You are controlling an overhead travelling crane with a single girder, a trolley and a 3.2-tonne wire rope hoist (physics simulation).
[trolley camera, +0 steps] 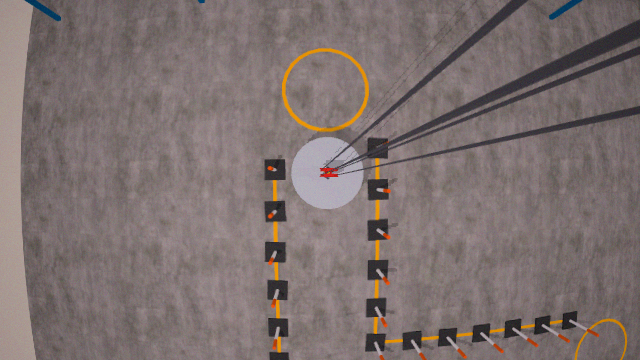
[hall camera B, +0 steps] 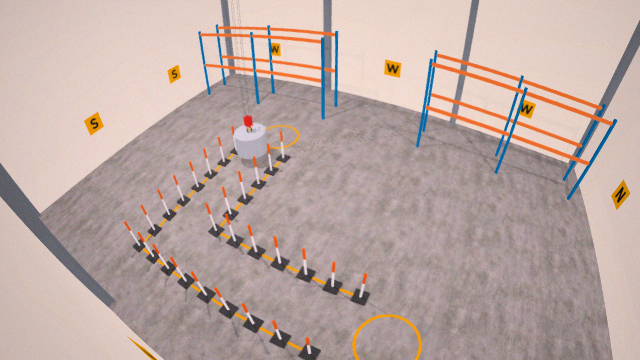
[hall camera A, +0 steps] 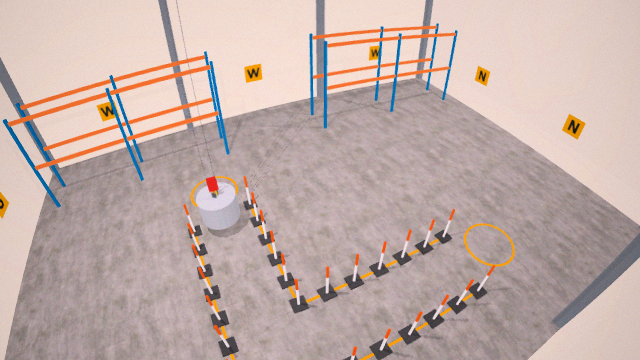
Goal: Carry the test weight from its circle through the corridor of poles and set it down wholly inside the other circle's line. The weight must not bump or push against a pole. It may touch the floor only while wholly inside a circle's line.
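Note:
The pale grey cylindrical test weight (hall camera A: 218, 210) (hall camera B: 250, 142) (trolley camera: 320, 192) hangs upright from the hook, a little above the floor, with its shadow below. My gripper, the hook under the red block (hall camera A: 214, 192) (hall camera B: 249, 129) (trolley camera: 328, 172), is shut on it. The weight is at the corridor's start, between the first poles of the left row (trolley camera: 275, 169) and right row (trolley camera: 378, 148), with a gap on both sides. The starting circle (hall camera A: 191, 194) (hall camera B: 299, 135) (trolley camera: 325, 49) lies behind it. The other circle (hall camera A: 465, 242) (hall camera B: 388, 315) (trolley camera: 607, 320) lies at the corridor's far end.
The corridor of red-and-white poles on black feet turns at a corner; its inner corner pole (hall camera A: 298, 304) (hall camera B: 215, 230) (trolley camera: 375, 342) shows in all views. Two blue and orange racks (hall camera A: 124, 117) (hall camera A: 325, 85) stand along the W wall. Hoist ropes cross the trolley view at upper right.

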